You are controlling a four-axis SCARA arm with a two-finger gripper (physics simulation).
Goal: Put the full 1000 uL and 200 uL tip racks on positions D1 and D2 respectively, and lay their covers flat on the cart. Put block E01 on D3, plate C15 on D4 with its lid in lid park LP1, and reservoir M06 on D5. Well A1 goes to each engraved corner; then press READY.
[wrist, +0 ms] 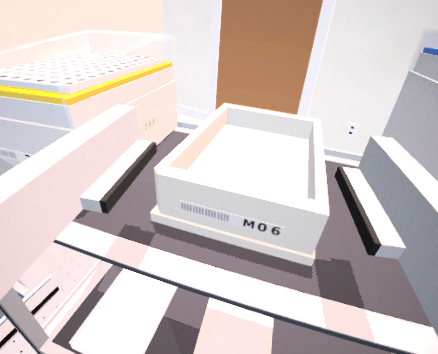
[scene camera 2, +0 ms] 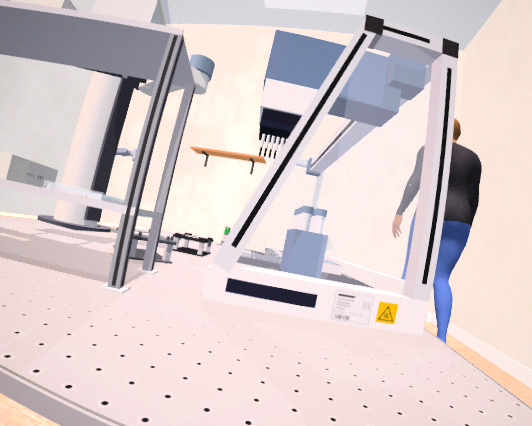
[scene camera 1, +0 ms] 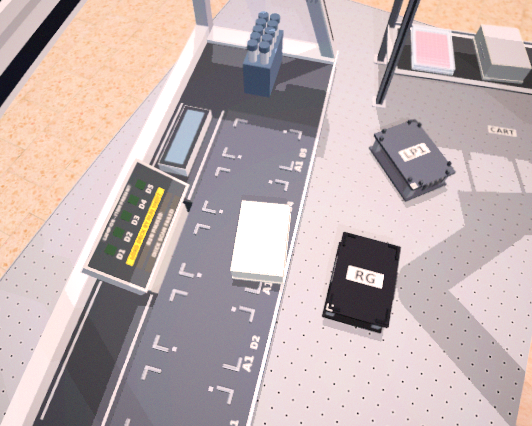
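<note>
In the wrist view, white reservoir M06 [wrist: 240,200] stands upright on a dark shelf. My gripper [wrist: 246,141] is open, one finger on each side of M06, with gaps at both. The covered 200 uL tip rack [wrist: 125,112], yellow-banded, is to its left. In scene camera 1, a white block [scene camera 1: 260,240] covers part of the deck around D3 and D4; its label is unreadable. A pink plate [scene camera 1: 432,50] lies on a shelf at the upper right. Lid park LP1 [scene camera 1: 392,142] stands on the cart. Labels on the 1000 uL rack do not show.
A black RG stand [scene camera 1: 362,250] is beside the deck [scene camera 1: 200,310]. A blue tube rack [scene camera 1: 257,77] stands at the deck's far end. A grey box [scene camera 1: 502,52] is beside the pink plate. The control panel [scene camera 1: 170,200] lines the left side. Shelf posts [scene camera 2: 150,150] rise near the frame.
</note>
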